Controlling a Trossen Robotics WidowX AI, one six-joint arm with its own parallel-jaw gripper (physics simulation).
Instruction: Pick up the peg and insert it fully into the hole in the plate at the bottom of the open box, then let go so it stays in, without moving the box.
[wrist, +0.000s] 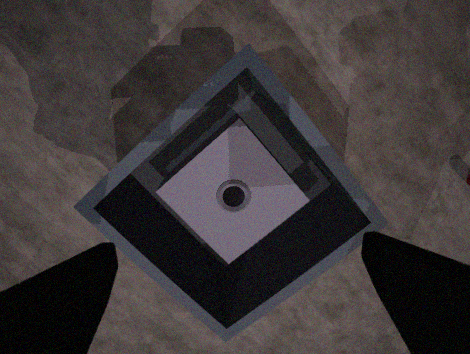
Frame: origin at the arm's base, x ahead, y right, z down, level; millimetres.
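Where they show: gripper, between the fingertips: (240, 250).
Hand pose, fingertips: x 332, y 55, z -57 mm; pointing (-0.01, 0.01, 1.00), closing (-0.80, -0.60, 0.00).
Note:
After its pixels a point has its place.
The open box (135, 161) @(y 101, x 377, z 45 mm) stands below the camera, turned cornerwise, with a blue-grey rim and dark inner walls. At its bottom lies the pale square plate (195, 190) @(y 52, x 371, z 85 mm). The round dark hole (233, 196) with a grey ring around it is near the plate's middle, and no peg shows in it. My gripper (240, 250) @(y 55, x 332, z -57 mm) is open and empty. Its black fingers are at the lower left and lower right, spread across the view of the box. A small rounded grey piece (456, 161) with a bit of red beside it shows at the right edge; I cannot tell whether it is the peg.
The box stands on a mottled brown-grey surface (40, 200) @(y 133, x 521, z 143 mm). Dark overlapping shadows lie behind the box and at the upper left. Bands of light and shadow cross the rim, the inner walls and the plate.

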